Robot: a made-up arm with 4 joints.
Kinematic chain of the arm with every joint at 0, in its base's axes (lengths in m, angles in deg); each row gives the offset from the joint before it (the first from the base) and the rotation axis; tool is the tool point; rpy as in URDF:
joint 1: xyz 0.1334 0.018 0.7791 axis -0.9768 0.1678 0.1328
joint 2: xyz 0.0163 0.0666 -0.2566 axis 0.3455 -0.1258 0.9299
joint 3: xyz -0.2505 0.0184 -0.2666 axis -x
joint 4: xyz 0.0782 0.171 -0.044 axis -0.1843 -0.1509 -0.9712
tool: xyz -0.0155 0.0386 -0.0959 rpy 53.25 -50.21 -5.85
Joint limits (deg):
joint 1: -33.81..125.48
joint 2: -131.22..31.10
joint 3: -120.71..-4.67
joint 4: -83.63..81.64
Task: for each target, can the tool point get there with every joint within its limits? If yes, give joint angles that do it. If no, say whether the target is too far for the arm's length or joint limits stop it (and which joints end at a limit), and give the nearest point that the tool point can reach.
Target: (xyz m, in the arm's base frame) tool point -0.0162 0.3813 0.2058
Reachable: yes | joints -2.74 -5.63 -20.10 -5.74
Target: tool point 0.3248 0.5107 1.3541
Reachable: no: joint limits stop it (at a limit: joint 1, joint 3) | nearest point 0.1742 0.4176 0.6556 | short by 0.721 m
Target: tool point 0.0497 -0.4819 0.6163
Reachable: yes | joints 107.66 -47.34 -71.75 20.86
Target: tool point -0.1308 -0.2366 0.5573
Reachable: yes | joints 76.00 -10.60 -101.86 -61.89
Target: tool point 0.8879 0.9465 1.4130
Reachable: no: too far | nearest point 0.2603 0.4844 0.5903 | short by 1.133 m
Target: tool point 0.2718 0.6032 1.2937
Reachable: no: joint limits stop it (at a limit: joint 1, joint 3) | nearest point 0.1656 0.4248 0.6558 | short by 0.671 m
